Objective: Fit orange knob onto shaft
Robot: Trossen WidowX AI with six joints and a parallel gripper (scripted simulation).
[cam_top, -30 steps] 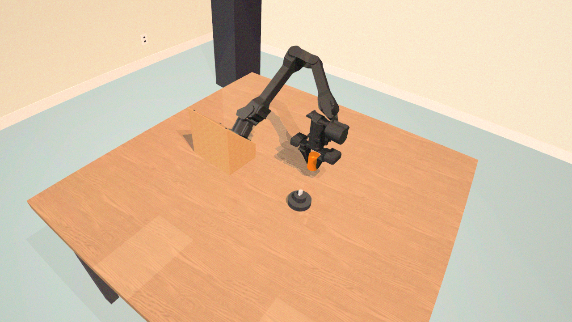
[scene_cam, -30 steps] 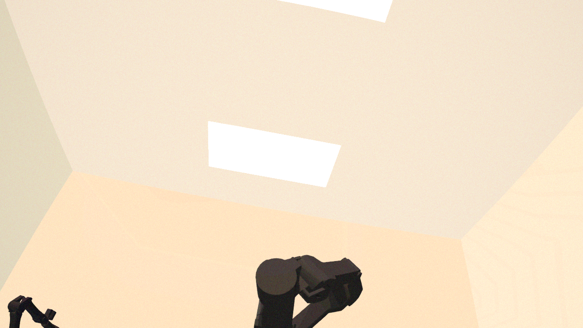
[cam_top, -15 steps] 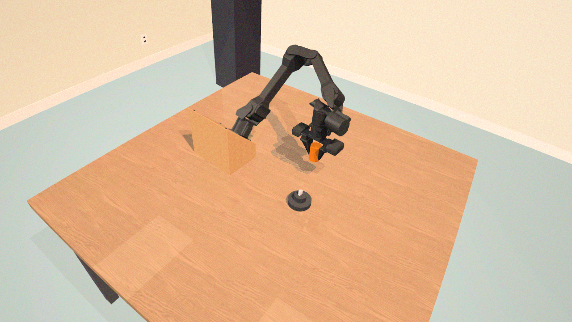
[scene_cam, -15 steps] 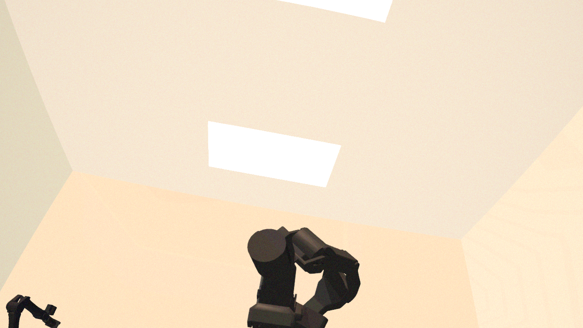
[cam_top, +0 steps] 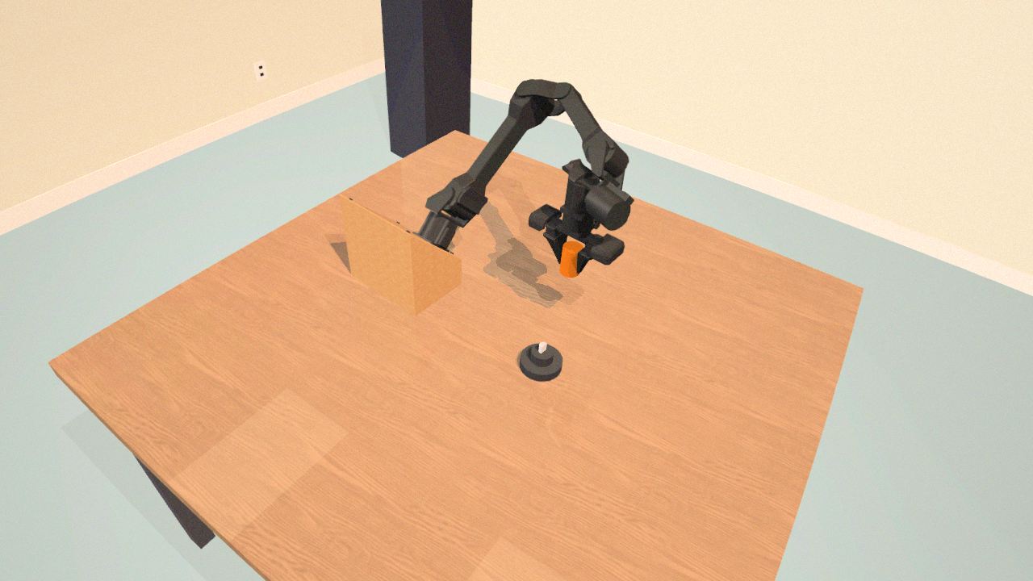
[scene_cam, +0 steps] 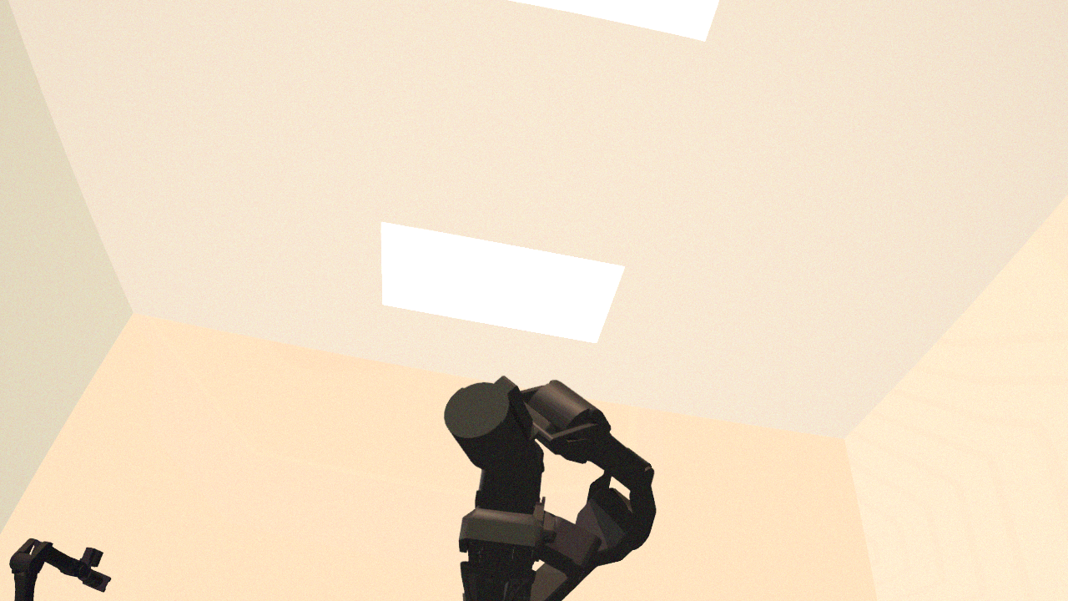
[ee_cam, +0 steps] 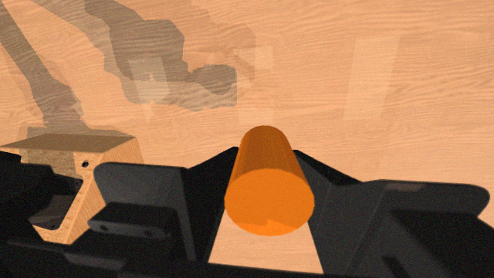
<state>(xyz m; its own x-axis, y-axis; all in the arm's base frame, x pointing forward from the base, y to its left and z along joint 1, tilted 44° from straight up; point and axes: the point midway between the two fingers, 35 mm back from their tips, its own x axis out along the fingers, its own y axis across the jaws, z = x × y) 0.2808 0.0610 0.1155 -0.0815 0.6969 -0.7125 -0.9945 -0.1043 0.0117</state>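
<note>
Right now my gripper tip is 130 mm to the left of the round dark pedestal, 110 mm above it and 50 mm short of it. From my gripper tip the other things lie so: orange knob (40 mm above).
</note>
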